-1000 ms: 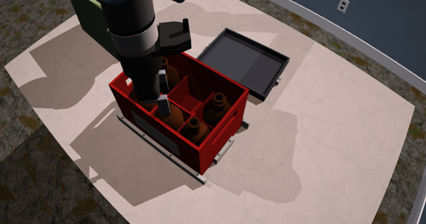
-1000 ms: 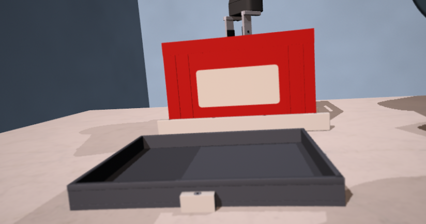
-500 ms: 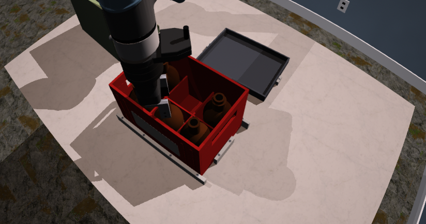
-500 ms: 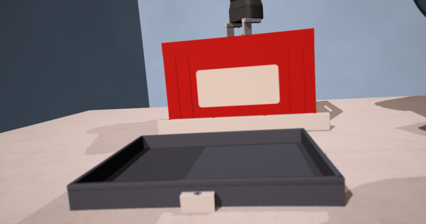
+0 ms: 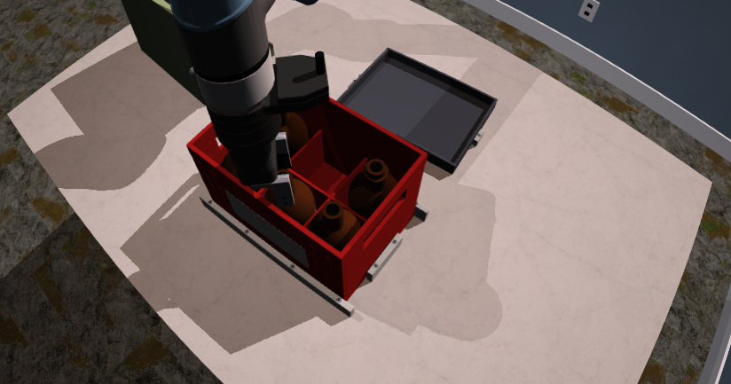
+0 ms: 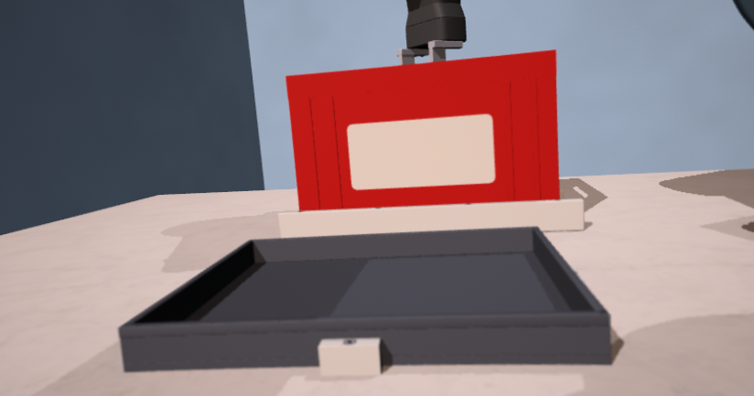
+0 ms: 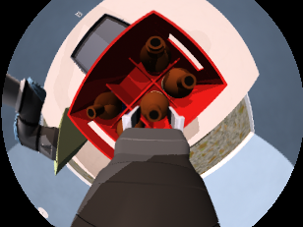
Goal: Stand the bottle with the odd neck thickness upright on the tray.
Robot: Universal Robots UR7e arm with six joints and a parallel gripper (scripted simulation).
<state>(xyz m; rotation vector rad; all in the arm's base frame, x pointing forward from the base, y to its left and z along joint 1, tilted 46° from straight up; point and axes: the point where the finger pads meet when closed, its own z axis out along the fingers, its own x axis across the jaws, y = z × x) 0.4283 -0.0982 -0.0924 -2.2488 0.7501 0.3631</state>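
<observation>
The red crate is 10 mm behind my hand, 40 mm to the left of it and 80 mm below it. From my hand the other things lie so: bottle: 80 mm ahead, 100 mm to the left, 70 mm below; dark grey tray: 30 mm behind, 330 mm to the left, 150 mm below.
</observation>
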